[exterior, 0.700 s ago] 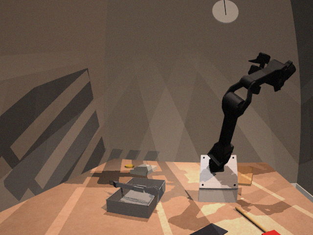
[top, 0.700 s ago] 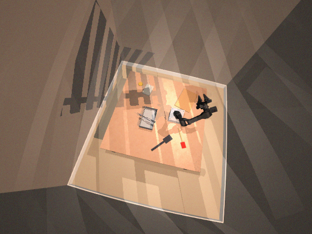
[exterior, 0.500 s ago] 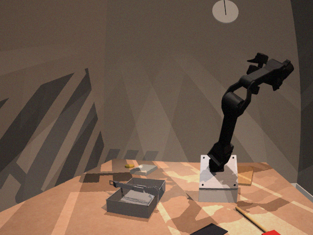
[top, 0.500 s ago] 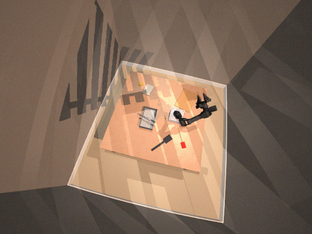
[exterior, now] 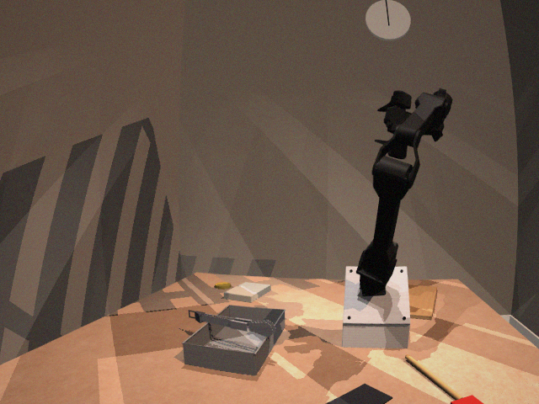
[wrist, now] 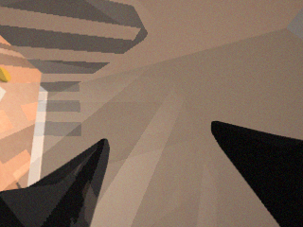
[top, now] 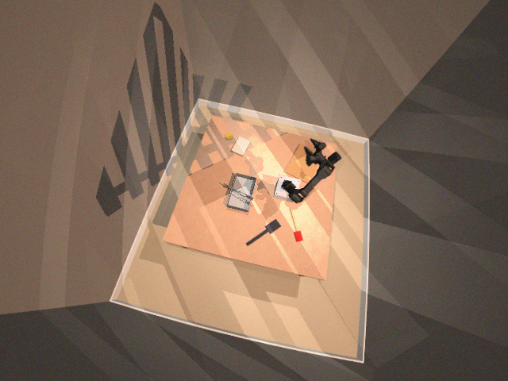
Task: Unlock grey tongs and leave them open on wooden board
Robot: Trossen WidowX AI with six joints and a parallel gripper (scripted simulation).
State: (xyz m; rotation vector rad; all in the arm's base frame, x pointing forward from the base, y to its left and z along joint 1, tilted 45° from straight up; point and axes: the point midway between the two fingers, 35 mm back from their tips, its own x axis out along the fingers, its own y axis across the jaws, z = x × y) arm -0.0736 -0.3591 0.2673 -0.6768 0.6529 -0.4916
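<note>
My gripper tip is 57 cm above the grey roasting tin, 38 cm short of it and 18 cm to the right of it. The rest, counted from my gripper tip: black spatula (60 cm below, 47 cm to the left, 13 cm ahead); red-headed tool (60 cm below, 40 cm to the left, 12 cm behind); wooden board (60 cm below, 24 cm to the right, 14 cm behind).
</note>
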